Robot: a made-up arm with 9 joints. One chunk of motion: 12 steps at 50 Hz.
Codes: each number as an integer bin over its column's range. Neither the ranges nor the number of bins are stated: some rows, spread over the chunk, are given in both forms.
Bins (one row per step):
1: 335 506 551 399 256 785
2: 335 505 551 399 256 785
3: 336 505 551 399 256 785
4: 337 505 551 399 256 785
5: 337 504 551 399 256 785
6: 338 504 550 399 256 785
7: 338 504 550 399 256 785
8: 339 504 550 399 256 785
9: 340 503 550 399 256 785
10: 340 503 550 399 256 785
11: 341 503 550 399 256 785
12: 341 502 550 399 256 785
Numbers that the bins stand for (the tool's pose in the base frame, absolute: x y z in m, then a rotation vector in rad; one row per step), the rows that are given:
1: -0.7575 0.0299 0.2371 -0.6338 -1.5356 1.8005
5: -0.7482 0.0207 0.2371 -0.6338 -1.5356 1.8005
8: -0.7390 0.0207 0.2325 -0.6338 -1.5356 1.8005
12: -0.7298 0.0115 0.2325 -0.6338 -1.5356 1.8005
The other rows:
2: -0.7575 0.0253 0.2371 -0.6338 -1.5356 1.8005
3: -0.7529 0.0253 0.2371 -0.6338 -1.5356 1.8005
4: -0.7482 0.0253 0.2371 -0.6338 -1.5356 1.8005
6: -0.7436 0.0207 0.2325 -0.6338 -1.5356 1.8005
7: -0.7436 0.0207 0.2325 -0.6338 -1.5356 1.8005
9: -0.7344 0.0161 0.2325 -0.6338 -1.5356 1.8005
10: -0.7344 0.0161 0.2325 -0.6338 -1.5356 1.8005
11: -0.7298 0.0161 0.2325 -0.6338 -1.5356 1.8005

